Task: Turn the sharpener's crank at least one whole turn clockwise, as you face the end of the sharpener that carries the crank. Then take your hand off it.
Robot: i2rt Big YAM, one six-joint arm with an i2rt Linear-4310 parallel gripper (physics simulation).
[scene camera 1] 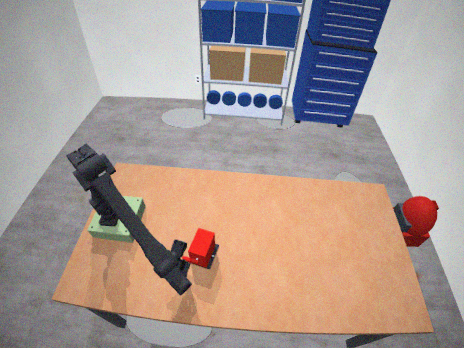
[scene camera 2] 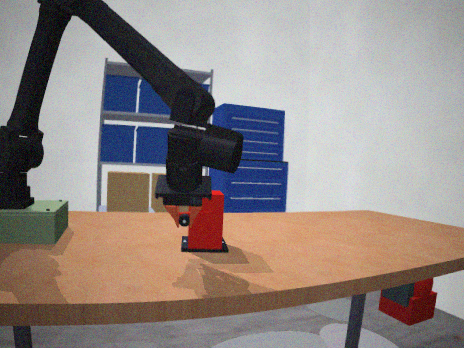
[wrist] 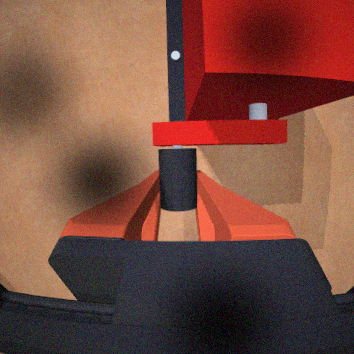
The pictures show: my gripper and a red sharpener.
My gripper is seen too in the wrist view.
